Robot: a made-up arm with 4 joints. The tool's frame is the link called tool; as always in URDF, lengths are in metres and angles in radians. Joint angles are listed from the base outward. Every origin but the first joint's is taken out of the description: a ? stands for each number. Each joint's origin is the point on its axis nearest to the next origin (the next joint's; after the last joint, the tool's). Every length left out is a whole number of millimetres.
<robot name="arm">
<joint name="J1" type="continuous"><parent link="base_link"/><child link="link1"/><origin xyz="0.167 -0.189 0.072" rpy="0 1.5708 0"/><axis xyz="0 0 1"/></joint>
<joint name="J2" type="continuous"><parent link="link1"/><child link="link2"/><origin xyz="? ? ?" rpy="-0.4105 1.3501 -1.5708"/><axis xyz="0 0 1"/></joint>
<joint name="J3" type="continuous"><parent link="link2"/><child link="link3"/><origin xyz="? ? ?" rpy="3.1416 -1.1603 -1.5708"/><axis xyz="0 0 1"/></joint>
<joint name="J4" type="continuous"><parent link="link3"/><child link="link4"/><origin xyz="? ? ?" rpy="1.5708 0 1.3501"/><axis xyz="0 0 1"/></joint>
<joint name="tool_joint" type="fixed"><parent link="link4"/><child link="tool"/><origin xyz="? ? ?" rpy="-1.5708 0 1.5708"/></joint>
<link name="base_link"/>
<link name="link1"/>
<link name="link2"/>
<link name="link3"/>
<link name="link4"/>
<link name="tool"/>
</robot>
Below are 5 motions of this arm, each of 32 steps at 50 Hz.
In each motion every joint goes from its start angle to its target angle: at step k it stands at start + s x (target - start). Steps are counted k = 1, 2, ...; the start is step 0. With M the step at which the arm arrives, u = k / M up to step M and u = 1 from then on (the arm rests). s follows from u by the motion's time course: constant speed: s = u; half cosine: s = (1 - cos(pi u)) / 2; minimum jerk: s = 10 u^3 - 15 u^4 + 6 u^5.
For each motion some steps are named. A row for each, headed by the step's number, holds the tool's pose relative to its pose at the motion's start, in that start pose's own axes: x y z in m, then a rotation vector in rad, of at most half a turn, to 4 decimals.
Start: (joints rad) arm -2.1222 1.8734 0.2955 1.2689
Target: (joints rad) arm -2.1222 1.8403 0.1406 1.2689
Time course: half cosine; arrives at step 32
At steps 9, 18, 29, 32:
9: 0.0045 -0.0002 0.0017 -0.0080 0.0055 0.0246
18: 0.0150 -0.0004 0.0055 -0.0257 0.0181 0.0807
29: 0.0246 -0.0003 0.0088 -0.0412 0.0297 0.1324
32: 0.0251 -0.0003 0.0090 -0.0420 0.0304 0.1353

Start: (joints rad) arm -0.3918 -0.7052 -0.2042 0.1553
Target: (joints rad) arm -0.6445 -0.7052 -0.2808 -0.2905
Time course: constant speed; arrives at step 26
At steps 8, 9, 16, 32:
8: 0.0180 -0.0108 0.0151 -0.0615 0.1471 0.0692
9: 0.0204 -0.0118 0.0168 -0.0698 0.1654 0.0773
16: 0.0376 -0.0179 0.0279 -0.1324 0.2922 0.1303
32: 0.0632 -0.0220 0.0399 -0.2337 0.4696 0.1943

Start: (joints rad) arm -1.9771 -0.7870 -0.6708 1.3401
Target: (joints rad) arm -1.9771 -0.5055 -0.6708 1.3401
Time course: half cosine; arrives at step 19
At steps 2, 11, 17, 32:
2: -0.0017 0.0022 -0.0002 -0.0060 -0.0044 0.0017
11: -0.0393 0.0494 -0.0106 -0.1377 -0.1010 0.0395
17: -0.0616 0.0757 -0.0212 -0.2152 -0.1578 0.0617
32: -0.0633 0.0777 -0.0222 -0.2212 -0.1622 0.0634

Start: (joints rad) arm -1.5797 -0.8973 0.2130 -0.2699
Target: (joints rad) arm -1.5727 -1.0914 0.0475 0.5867
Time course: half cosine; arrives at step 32
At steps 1, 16, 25, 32:
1: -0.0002 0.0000 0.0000 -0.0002 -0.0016 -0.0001
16: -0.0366 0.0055 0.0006 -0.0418 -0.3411 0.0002
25: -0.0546 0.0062 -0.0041 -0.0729 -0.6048 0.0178
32: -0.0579 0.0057 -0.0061 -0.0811 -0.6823 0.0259

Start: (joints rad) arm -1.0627 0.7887 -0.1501 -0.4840
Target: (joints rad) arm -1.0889 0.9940 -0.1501 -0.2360
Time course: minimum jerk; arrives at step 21
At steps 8, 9, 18, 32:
8: -0.0055 0.0073 -0.0233 -0.0102 -0.1232 -0.0211
9: -0.0067 0.0095 -0.0302 -0.0133 -0.1590 -0.0271
18: -0.0095 0.0250 -0.0837 -0.0395 -0.4221 -0.0701
32: -0.0094 0.0256 -0.0858 -0.0406 -0.4322 -0.0717

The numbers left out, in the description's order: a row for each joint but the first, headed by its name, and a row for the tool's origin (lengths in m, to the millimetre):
J2: -0.031 -0.034 0
J3: -0.033 0.293 0
J4: 0.087 -0.043 0
tool: -0.099 -0.074 0

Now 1 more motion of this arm.
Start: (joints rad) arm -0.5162 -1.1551 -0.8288 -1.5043
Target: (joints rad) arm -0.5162 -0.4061 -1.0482 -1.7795
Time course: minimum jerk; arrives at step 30
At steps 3, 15, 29, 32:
3: 0.0005 0.0016 -0.0004 0.0048 -0.0006 -0.0048
15: 0.0395 0.0876 -0.0088 0.3076 -0.0190 -0.2571
29: 0.0923 0.1591 0.0136 0.6662 -0.0169 -0.4615
32: 0.0924 0.1591 0.0136 0.6665 -0.0169 -0.4616

